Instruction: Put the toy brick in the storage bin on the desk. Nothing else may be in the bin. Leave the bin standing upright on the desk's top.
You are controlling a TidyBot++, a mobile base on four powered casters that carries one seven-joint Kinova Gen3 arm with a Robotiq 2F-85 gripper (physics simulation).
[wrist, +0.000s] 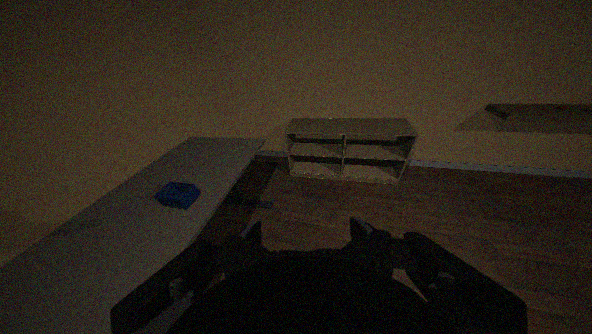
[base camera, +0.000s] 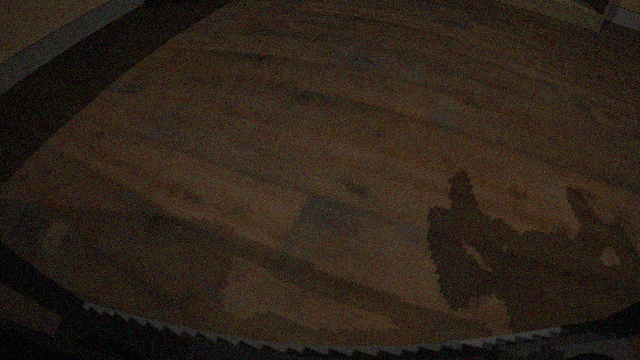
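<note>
The blue storage bin stands upright on the grey desk, at the left of the wrist view. The picture is too dark to tell what is inside it. My gripper is open, its two fingertips wide apart with no object between them. It is to the right of the bin and apart from it. The toy brick does not show in either view.
A low shelf unit with four open compartments stands against the wall past the desk's far end. A flat board-like surface shows at the right. Wooden floor lies before the base, with dark shadows on it.
</note>
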